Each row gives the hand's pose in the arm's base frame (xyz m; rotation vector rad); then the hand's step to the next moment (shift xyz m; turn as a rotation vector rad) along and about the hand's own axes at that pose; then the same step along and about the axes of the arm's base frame.
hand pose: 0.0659 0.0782 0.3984 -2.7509 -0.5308 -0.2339
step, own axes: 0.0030 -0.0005 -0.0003 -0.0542 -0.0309 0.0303
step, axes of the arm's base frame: 0.0025 0.0013 0.0011 -0.0587 0.0196 -0.0313
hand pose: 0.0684 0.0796 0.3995 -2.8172 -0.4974 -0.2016
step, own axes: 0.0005 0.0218 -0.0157 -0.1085 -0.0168 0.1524
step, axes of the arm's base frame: 0.0068 -0.0241 0.0098 -0.0935 0.0251 -0.1610
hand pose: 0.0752 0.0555 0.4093 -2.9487 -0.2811 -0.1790
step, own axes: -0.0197 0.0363 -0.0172 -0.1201 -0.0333 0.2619
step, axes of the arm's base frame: -0.0138 -0.0417 0.0083 -0.0968 0.0591 -0.2670
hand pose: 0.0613 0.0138 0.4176 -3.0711 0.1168 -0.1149
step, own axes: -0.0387 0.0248 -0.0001 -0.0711 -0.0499 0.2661
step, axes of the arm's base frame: -0.0403 -0.0217 -0.0044 -0.0465 0.0720 -0.2665
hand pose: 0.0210 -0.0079 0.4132 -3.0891 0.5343 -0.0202
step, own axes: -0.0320 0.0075 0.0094 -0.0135 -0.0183 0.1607
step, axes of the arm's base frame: -0.0325 0.0037 -0.0098 -0.0043 0.0225 -0.1607
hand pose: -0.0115 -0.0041 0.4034 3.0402 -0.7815 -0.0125
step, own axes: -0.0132 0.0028 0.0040 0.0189 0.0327 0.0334
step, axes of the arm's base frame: -0.0129 0.0039 -0.0039 0.0005 -0.0378 -0.0334
